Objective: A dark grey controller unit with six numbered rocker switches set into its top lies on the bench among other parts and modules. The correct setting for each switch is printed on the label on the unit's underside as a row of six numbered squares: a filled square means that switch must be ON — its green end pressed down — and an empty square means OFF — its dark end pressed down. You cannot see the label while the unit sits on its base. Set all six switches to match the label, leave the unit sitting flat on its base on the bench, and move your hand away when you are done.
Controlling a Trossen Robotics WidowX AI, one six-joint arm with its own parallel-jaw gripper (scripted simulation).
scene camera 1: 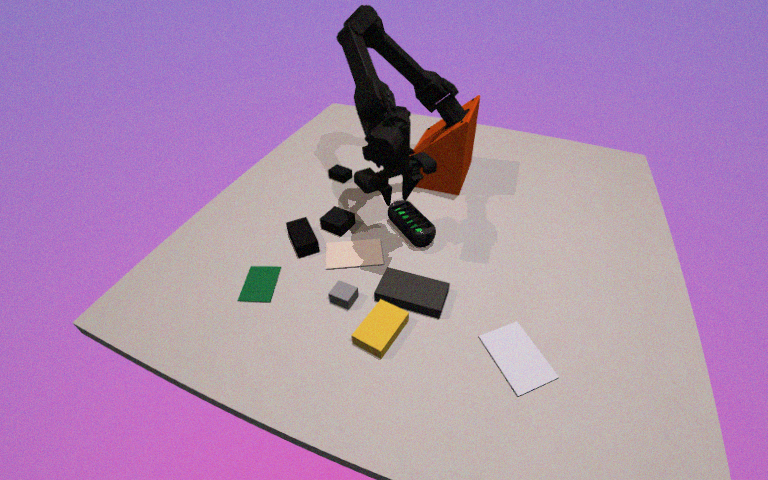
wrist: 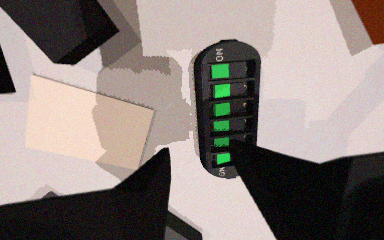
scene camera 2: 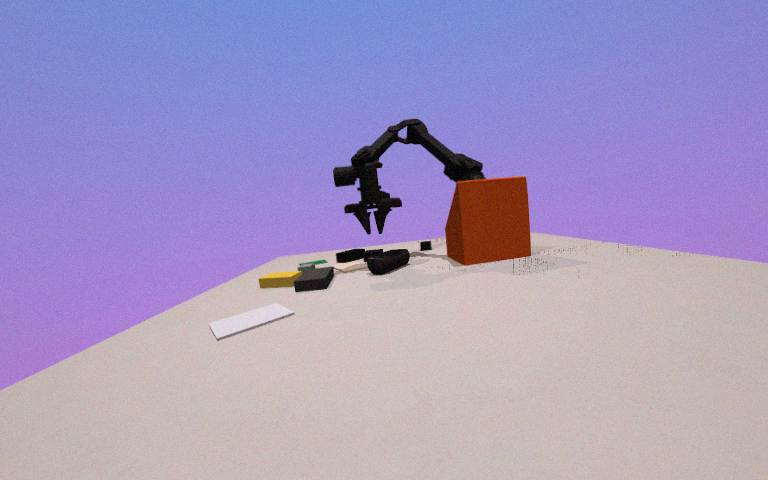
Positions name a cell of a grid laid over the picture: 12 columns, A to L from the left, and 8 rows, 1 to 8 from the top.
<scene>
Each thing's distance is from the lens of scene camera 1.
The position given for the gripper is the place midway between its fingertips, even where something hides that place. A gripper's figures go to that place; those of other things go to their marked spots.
gripper (scene camera 1: G4): 90 cm
dark grey box (scene camera 1: G5): 80 cm
beige card (scene camera 1: F5): 91 cm
yellow block (scene camera 1: F6): 73 cm
green card (scene camera 1: E5): 90 cm
The marked spots on the dark grey box and the green card are 35 cm apart.
</scene>
